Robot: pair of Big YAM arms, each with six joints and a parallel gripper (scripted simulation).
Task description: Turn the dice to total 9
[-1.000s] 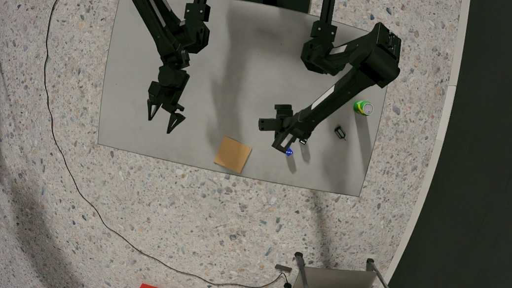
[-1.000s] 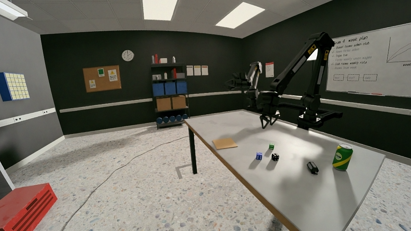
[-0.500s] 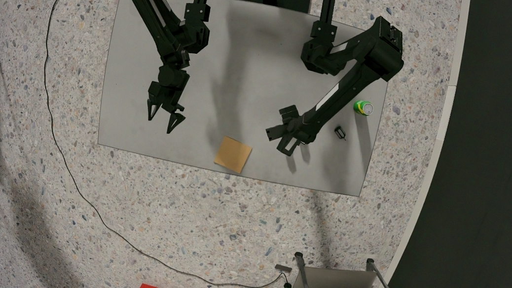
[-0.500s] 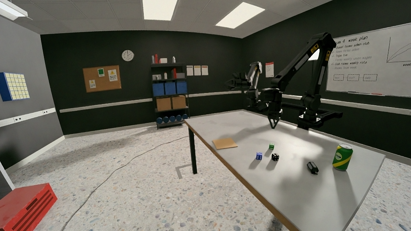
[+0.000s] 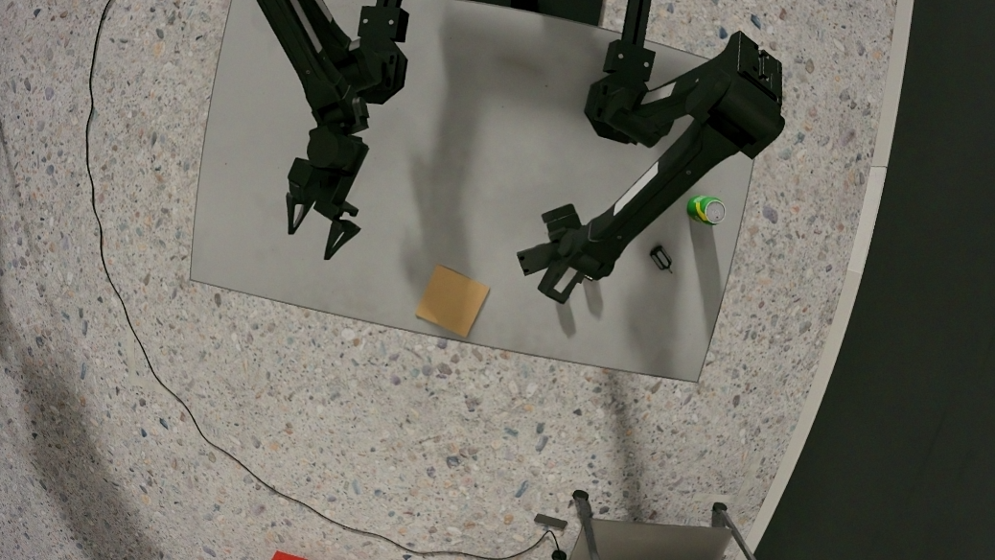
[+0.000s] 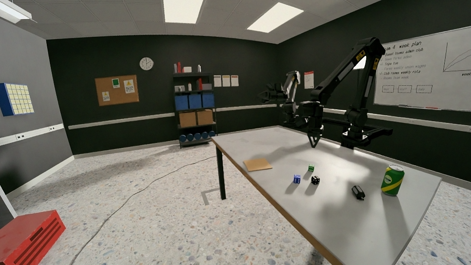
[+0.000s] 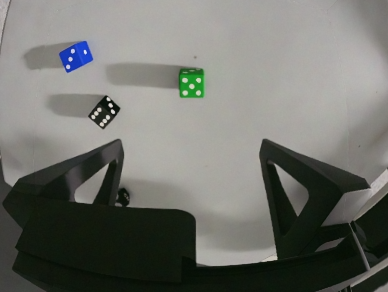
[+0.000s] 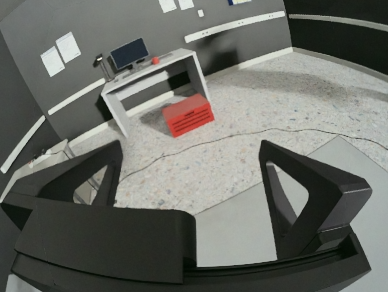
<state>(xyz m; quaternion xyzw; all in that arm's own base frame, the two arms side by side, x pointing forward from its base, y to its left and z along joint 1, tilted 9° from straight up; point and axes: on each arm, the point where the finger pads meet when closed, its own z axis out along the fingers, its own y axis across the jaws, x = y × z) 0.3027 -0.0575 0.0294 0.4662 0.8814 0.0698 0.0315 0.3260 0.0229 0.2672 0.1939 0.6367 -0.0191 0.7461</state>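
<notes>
Now: left hand 14 cm above the green die. The rest, counted from my left hand: black die 14 cm below, 9 cm to the left, 9 cm ahead; blue die 15 cm ahead, 14 cm below, 4 cm to the left; brown square mat 23 cm to the right, 21 cm ahead, 15 cm below.
</notes>
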